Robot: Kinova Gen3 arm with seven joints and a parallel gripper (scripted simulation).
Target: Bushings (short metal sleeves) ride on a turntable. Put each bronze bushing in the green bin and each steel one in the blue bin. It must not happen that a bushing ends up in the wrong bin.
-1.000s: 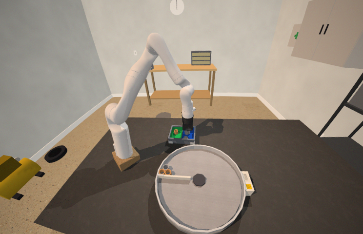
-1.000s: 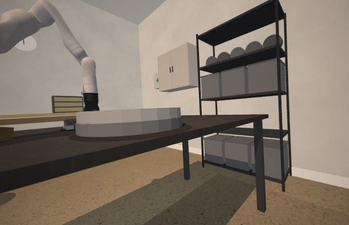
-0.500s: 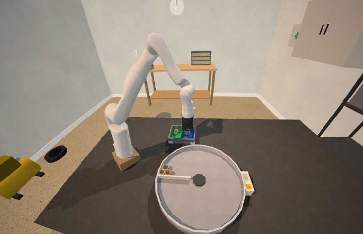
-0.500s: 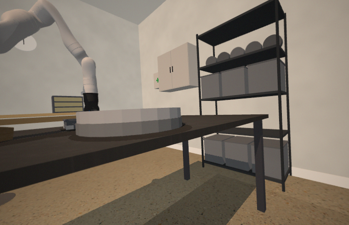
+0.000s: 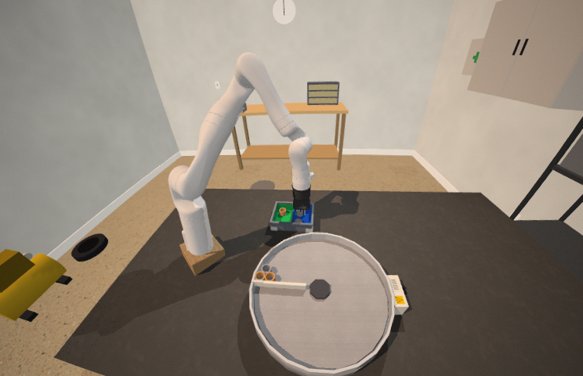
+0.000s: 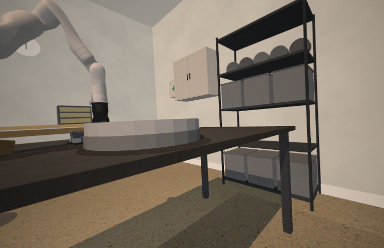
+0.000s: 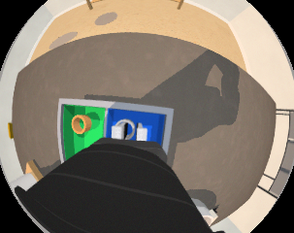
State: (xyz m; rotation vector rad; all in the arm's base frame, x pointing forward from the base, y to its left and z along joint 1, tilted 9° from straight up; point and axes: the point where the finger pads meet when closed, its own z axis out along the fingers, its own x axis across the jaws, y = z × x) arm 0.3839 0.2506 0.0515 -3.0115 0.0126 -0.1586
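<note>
Now: the green bin 40 mm behind my hand and 30 mm to the right of it. Round my hand: turntable (390 mm to the right, 70 mm ahead, 20 mm above).
</note>
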